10 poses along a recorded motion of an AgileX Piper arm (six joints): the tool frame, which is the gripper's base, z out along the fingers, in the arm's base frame.
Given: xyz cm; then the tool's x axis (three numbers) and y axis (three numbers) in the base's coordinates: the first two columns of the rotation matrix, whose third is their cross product.
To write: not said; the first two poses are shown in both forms.
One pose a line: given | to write
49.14, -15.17, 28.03, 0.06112, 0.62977, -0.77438, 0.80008, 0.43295, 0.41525 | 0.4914, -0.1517, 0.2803, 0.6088, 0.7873, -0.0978, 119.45
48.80, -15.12, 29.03, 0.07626, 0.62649, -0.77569, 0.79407, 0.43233, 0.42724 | 0.4880, -0.1512, 0.2903, 0.6124, 0.7848, -0.0954, 118.55
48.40, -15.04, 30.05, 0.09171, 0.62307, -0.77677, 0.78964, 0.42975, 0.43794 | 0.4840, -0.1504, 0.3005, 0.6166, 0.7816, -0.0941, 117.75
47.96, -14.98, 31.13, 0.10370, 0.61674, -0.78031, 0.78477, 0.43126, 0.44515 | 0.4796, -0.1498, 0.3113, 0.6187, 0.7800, -0.0942, 116.88
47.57, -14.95, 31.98, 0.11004, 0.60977, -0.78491, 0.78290, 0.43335, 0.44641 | 0.4757, -0.1495, 0.3198, 0.6191, 0.7793, -0.0966, 116.31
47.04, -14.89, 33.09, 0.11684, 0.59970, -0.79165, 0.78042, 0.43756, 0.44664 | 0.4704, -0.1489, 0.3309, 0.6188, 0.7791, -0.1002, 115.55
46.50, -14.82, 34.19, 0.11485, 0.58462, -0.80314, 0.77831, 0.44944, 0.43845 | 0.4650, -0.1482, 0.3419, 0.6136, 0.7824, -0.1067, 114.81
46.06, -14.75, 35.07, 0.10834, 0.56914, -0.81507, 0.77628, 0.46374, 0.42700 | 0.4606, -0.1475, 0.3507, 0.6062, 0.7872, -0.1135, 114.19
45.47, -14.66, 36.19, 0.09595, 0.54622, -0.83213, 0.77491, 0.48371, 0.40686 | 0.4547, -0.1466, 0.3619, 0.5946, 0.7943, -0.1247, 113.49
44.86, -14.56, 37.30, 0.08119, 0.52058, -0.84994, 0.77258, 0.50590, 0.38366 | 0.4486, -0.1456, 0.3730, 0.5810, 0.8023, -0.1366, 112.77
